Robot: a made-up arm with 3 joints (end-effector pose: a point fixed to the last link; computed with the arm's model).
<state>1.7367 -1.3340 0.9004</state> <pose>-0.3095 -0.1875 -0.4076 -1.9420 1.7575 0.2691</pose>
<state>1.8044 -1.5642 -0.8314</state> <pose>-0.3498 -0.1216 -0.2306 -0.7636 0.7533 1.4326</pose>
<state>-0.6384 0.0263 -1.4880</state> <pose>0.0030 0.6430 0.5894 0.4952 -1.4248 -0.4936</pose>
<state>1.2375 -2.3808 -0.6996</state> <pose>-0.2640 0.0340 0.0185 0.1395 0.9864 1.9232</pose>
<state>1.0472 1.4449 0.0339</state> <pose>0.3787 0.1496 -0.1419 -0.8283 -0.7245 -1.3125</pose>
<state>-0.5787 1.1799 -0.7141</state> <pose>0.3559 0.4345 0.4389 0.0767 -0.2779 -1.2486</pose>
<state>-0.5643 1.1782 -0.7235</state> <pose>0.3555 0.4394 0.4332 0.0593 -0.2957 -1.2456</pose>
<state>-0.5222 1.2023 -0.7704</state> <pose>0.3566 0.4458 0.4113 -0.0173 -0.3528 -1.2609</pose>
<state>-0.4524 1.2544 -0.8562</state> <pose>0.3594 0.4510 0.3726 -0.1565 -0.4503 -1.2909</pose>
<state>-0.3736 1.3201 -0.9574</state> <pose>0.3627 0.4512 0.3279 -0.3230 -0.5623 -1.3206</pose>
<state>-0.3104 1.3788 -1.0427</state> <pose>0.3652 0.4465 0.2915 -0.4650 -0.6533 -1.3410</pose>
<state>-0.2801 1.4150 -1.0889</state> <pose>0.3666 0.4408 0.2734 -0.5423 -0.6979 -1.3536</pose>
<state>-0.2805 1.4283 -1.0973</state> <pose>0.3672 0.4368 0.2720 -0.5557 -0.6990 -1.3627</pose>
